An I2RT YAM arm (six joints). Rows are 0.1 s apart.
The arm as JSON. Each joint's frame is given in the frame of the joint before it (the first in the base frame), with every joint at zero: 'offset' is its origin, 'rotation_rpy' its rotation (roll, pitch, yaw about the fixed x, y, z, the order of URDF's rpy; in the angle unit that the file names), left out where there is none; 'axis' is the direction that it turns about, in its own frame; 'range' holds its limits. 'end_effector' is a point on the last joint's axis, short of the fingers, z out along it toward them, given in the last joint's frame.
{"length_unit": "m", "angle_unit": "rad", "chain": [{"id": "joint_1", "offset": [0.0, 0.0, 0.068], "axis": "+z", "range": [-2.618, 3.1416]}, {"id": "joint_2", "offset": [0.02, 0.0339, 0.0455], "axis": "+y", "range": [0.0, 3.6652]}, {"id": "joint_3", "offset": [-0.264, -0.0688, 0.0], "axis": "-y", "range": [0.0, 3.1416]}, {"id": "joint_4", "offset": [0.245, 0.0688, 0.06], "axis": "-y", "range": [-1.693, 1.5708]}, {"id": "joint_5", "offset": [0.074, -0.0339, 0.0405], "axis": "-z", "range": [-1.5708, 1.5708]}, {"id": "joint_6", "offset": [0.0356, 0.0, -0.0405], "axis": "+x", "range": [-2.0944, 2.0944]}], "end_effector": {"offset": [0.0, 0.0, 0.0], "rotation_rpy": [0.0, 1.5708, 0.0]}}
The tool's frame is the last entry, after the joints.
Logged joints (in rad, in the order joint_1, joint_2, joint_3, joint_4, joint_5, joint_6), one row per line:
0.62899, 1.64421, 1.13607, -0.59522, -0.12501, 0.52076
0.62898, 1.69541, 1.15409, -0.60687, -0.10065, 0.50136
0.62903, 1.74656, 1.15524, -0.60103, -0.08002, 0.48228
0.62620, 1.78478, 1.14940, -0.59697, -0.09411, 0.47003
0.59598, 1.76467, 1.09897, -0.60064, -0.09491, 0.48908
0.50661, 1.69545, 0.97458, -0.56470, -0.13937, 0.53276
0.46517, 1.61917, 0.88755, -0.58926, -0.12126, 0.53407
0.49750, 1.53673, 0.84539, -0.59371, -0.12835, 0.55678
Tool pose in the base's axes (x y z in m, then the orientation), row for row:
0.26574, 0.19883, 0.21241, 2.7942, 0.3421, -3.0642
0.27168, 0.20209, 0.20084, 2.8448, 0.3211, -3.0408
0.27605, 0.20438, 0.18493, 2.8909, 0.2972, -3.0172
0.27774, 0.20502, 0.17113, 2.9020, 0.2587, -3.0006
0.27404, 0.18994, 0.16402, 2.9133, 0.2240, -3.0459
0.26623, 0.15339, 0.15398, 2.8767, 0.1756, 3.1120
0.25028, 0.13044, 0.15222, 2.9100, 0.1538, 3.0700
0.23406, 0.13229, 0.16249, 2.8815, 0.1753, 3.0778
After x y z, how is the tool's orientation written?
As angles about the fixed x, y, z axes (roll, pitch, yaw), in radians.
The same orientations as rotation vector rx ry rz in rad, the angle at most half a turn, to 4 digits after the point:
-0.1912, 2.7662, 0.5045
-0.2090, 2.7970, 0.4415
-0.2297, 2.8278, 0.3831
-0.2477, 2.8676, 0.3719
-0.1766, 2.9040, 0.3488
0.0090, 2.9382, 0.3875
0.0795, 2.9606, 0.3361
0.0599, 2.9351, 0.3755

